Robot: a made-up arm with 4 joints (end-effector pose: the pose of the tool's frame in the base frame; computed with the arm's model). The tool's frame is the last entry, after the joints. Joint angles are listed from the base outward.
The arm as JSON. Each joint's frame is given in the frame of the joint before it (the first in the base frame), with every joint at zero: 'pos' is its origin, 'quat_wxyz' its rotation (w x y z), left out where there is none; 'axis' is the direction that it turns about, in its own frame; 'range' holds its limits. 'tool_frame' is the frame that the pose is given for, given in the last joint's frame.
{
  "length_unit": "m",
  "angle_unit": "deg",
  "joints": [
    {
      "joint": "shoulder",
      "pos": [
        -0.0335,
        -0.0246,
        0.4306
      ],
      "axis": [
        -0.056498,
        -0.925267,
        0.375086
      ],
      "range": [
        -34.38,
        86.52
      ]
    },
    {
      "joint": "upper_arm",
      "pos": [
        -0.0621,
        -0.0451,
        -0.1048
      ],
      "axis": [
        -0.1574,
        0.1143,
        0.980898
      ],
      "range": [
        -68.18,
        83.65
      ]
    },
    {
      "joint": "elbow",
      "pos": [
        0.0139,
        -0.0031,
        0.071
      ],
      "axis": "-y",
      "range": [
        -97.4,
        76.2
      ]
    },
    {
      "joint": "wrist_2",
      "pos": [
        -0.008,
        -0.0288,
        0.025
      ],
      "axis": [
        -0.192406,
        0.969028,
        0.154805
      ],
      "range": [
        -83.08,
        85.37
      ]
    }
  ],
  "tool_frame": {
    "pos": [
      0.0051,
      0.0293,
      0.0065
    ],
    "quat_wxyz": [
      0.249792,
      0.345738,
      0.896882,
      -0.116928
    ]
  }
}
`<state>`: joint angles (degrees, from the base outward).
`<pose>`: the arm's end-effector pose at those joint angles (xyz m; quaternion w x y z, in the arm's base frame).
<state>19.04 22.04 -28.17 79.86</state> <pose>-0.0680 -0.0655 0.4060 0.3000 0.1209 -0.7630 0.5596</pose>
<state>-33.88 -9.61 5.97 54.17</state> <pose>-0.0995 -0.0605 0.4518 0.3828 -0.2745 -0.8226 0.3185</pose>
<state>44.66 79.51 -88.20 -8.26</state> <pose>-0.0459 -0.0196 0.3632 0.1952 -0.2198 0.6490 -0.7017</pose>
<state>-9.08 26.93 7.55 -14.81</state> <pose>-0.0871 -0.0582 0.4370 0.3246 0.1984 0.9248 0.0022</pose>
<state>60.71 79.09 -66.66 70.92</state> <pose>-0.0391 -0.0376 0.3703 0.0369 0.0504 -0.3355 0.9400</pose>
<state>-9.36 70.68 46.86 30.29</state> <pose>-0.1001 -0.0537 0.4210 0.3037 -0.2240 0.9247 0.0503</pose>
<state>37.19 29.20 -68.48 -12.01</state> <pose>-0.0323 -0.0467 0.4041 0.1681 0.0368 0.9175 -0.3585</pose>
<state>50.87 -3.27 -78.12 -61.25</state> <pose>-0.0153 -0.0783 0.4204 0.4507 0.3449 0.8232 0.0182</pose>
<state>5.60 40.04 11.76 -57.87</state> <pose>-0.0895 -0.0641 0.4284 0.5920 0.1498 0.7107 0.3492</pose>
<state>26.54 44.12 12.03 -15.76</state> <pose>-0.0758 -0.0641 0.4082 0.5776 -0.0694 0.8051 0.1159</pose>
